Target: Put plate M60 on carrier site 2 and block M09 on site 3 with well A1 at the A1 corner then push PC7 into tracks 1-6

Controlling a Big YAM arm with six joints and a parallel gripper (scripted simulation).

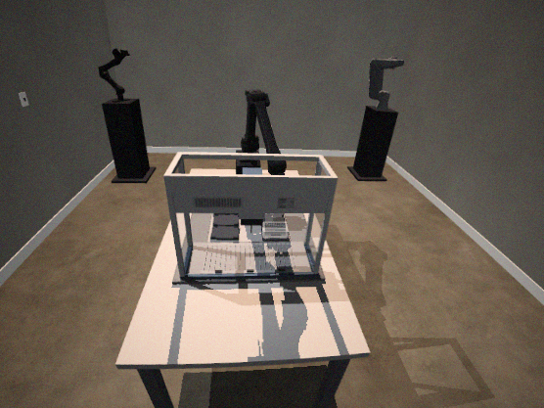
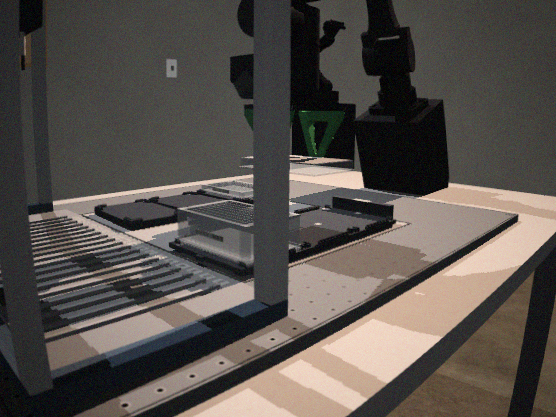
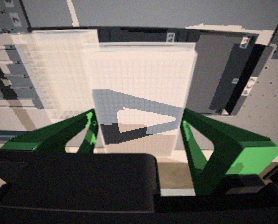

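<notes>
Now: hand 9 cm above the carrier PC7. From my hand the other things lie so: deep-well block M09: 10 cm ahead, 8 cm below; then nest S3: 9 cm ahead, 26 cm to the right, 10 cm below; then grey frame post: 19 cm ahead, 14 cm to the left, 14 cm above.
</notes>
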